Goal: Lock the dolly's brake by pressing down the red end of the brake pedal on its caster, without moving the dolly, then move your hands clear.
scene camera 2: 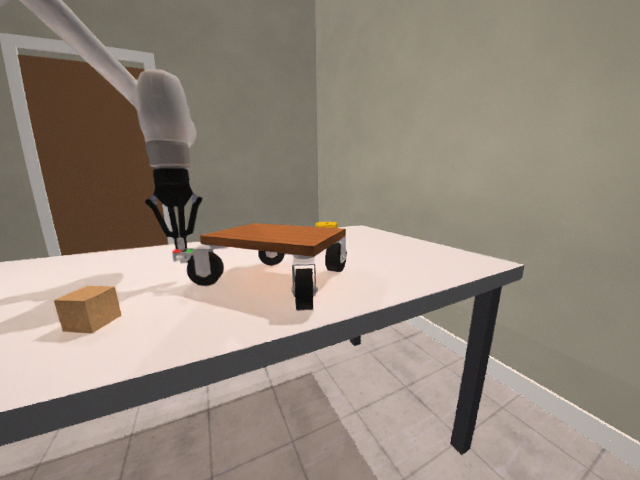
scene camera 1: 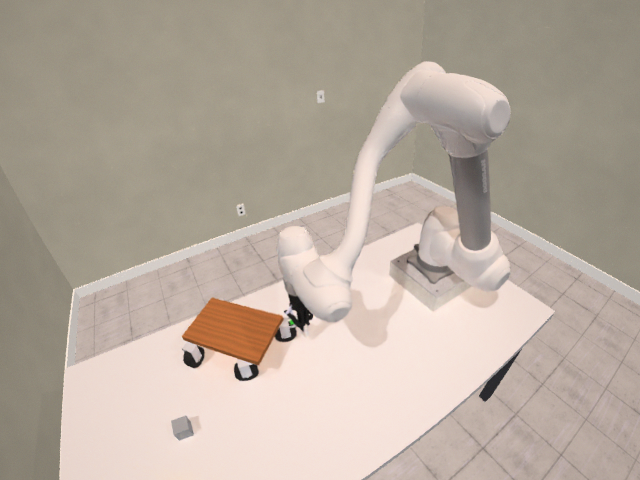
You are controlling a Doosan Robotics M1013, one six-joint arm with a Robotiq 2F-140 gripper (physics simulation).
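Places are measured from the arm's base along level axes (x ahead, y left, z up), in metres.
Where they show: gripper, fingertip midpoint: [scene camera 2: 183, 262] [scene camera 1: 305, 334]; arm's base, link origin: [scene camera 1: 434, 265].
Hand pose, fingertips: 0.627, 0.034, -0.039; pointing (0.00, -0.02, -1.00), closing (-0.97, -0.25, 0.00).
Things, the pixels of their top centre, and the offset from my fingertips, as dx, dy, dz. "pt": a spot on its surface instead. Level surfaces: height alone.
- brown wooden deck, surface spot: [scene camera 2: 273, 235] pt +0.218, -0.129, +0.076
- green part, surface spot: [scene camera 2: 189, 250] [scene camera 1: 292, 321] pt +0.026, -0.046, +0.040
- red end, surface spot: [scene camera 2: 176, 251] pt -0.003, -0.045, +0.040
- small block, top centre: [scene camera 1: 179, 424] +0.484, +0.154, -0.001
- white table, surface height: dz -0.049
- brown block, top centre: [scene camera 2: 85, 293] -0.131, -0.177, +0.011
- yellow object, top centre: [scene camera 2: 326, 223] +0.558, +0.381, +0.010
The dolly has a brown wooden deck [scene camera 1: 232, 330] [scene camera 2: 273, 235] and stands upright on black caster wheels. The caster nearest the robot [scene camera 1: 285, 333] [scene camera 2: 205, 267] carries the brake pedal, with a green part [scene camera 1: 291, 322] [scene camera 2: 189, 250] toward the wheel and a red end [scene camera 2: 176, 251] farther out in the scene camera 2 view. My gripper [scene camera 2: 180, 244] points down and is shut and empty. Its tips are right at the pedal, beside the red end; whether they touch it I cannot tell. In the scene camera 1 view the arm partly hides the gripper, and the red end does not show.
A small block [scene camera 1: 182, 427] lies on the white table [scene camera 1: 320, 413] [scene camera 2: 413, 258]. A brown block [scene camera 2: 87, 308] lies near the front left in the scene camera 2 view. A yellow object [scene camera 2: 326, 224] shows behind the deck. The robot base [scene camera 1: 431, 284] stands at the table's far end.
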